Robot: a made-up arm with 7 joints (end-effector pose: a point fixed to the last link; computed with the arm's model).
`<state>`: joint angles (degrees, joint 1 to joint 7).
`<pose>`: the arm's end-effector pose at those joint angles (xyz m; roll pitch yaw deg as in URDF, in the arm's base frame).
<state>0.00 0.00 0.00 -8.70 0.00 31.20 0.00</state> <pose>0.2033 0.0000 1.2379 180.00 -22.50 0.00</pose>
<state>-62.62 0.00 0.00 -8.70 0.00 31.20 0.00</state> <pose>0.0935 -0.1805 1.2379 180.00 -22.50 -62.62</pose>
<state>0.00 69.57 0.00 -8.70 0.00 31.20 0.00</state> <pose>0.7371 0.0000 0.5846 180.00 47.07 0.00</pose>
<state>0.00 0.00 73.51 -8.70 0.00 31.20 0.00</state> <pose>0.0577 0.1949 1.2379 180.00 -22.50 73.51</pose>
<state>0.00 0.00 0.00 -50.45 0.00 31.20 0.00</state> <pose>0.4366 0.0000 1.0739 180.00 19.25 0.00</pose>
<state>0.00 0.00 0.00 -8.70 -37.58 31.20 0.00</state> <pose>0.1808 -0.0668 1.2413 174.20 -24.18 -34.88</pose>
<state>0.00 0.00 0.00 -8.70 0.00 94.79 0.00</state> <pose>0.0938 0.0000 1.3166 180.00 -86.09 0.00</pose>
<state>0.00 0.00 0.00 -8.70 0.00 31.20 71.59</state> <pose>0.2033 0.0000 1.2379 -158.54 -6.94 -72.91</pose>
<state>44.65 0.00 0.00 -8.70 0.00 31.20 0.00</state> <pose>0.1446 0.1429 1.2379 180.00 -22.50 44.65</pose>
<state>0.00 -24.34 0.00 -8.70 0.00 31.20 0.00</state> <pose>-0.1078 0.0000 1.2585 180.00 -46.84 0.00</pose>
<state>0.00 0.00 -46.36 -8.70 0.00 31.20 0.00</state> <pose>0.1403 -0.1471 1.2379 180.00 -22.50 -46.36</pose>
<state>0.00 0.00 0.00 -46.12 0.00 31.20 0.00</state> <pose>0.4188 0.0000 1.0983 180.00 14.92 0.00</pose>
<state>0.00 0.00 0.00 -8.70 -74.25 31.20 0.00</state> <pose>0.1244 -0.1054 1.2500 170.47 -28.49 -69.50</pose>
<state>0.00 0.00 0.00 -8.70 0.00 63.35 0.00</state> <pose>0.1591 0.0000 1.2933 180.00 -54.65 0.00</pose>
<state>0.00 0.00 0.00 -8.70 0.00 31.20 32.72</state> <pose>0.2033 0.0000 1.2379 -167.38 -18.78 -34.82</pose>
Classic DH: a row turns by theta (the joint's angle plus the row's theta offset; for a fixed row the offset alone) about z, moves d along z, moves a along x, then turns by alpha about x. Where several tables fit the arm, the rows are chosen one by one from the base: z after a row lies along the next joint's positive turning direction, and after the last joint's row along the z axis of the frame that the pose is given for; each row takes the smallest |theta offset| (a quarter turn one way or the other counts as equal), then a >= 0, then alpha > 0; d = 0 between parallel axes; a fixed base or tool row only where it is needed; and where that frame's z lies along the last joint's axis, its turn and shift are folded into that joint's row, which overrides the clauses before.
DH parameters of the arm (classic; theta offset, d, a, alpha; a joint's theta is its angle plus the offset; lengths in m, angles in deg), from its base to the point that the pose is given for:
joint 1: 0 0.527 0 -90
joint 2: 0 0 0 90
joint 3: 0 0.323 0.105 90
joint 4: 0 0 -0.071 -90
joint 5: 0 0.332 0 90
joint 6: 0 0 0.128 90
joint 7: 0 0 0 0

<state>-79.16 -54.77 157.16 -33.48 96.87 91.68 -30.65</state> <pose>-0.0267 0.7764 0.7325 -103.94 -34.05 93.87</pose>
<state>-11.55 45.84 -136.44 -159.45 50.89 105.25 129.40</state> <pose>-0.2807 -0.1704 0.6730 160.05 2.92 48.16</pose>
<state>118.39 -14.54 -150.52 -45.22 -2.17 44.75 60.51</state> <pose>0.4194 -0.3491 1.0219 170.94 11.11 -94.86</pose>
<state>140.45 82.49 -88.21 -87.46 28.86 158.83 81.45</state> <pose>-0.0860 0.6892 0.6367 -119.58 -61.19 -27.75</pose>
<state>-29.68 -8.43 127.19 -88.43 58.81 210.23 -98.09</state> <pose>-0.0114 0.4106 0.9590 69.00 -44.49 178.19</pose>
